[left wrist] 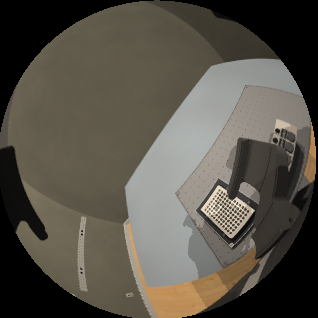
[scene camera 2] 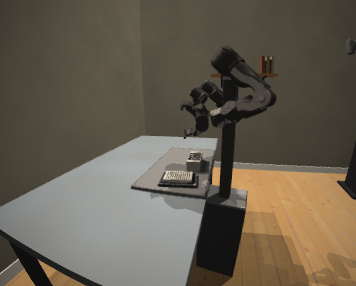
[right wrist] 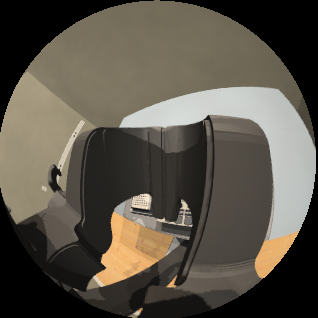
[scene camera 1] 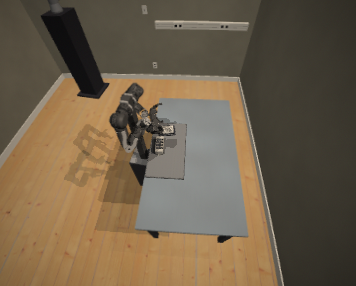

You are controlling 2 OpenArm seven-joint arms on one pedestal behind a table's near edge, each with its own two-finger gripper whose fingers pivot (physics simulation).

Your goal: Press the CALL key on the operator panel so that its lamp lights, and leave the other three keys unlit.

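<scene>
The operator panel [scene camera 1: 159, 145] [scene camera 2: 194, 162] [left wrist: 286, 128] is a pale box with dark keys on a grey perforated board [scene camera 1: 167, 167] [scene camera 2: 153, 176] [left wrist: 209, 165]. Two round lamps that show in the left wrist view look dark; the others are hidden or too small, and key labels are unreadable. My right gripper [right wrist: 166, 219] is shut, its fingertips together. It is above the panel area, and its fingers cover part of what lies below; height and exact key are unclear. My left gripper [scene camera 1: 161, 112] [scene camera 2: 184, 121] [left wrist: 139, 215] is open, its fingers wide apart, raised near the board's end with the plate.
A pale plate with many round holes [scene camera 1: 168, 129] [scene camera 2: 179, 175] [left wrist: 227, 211] [right wrist: 141, 202] sits in a dark holder on the board beside the panel. The board lies at the near edge of the blue-grey table [scene camera 1: 210, 190] [scene camera 2: 110, 200]. Both forearms are close together in scene camera 1.
</scene>
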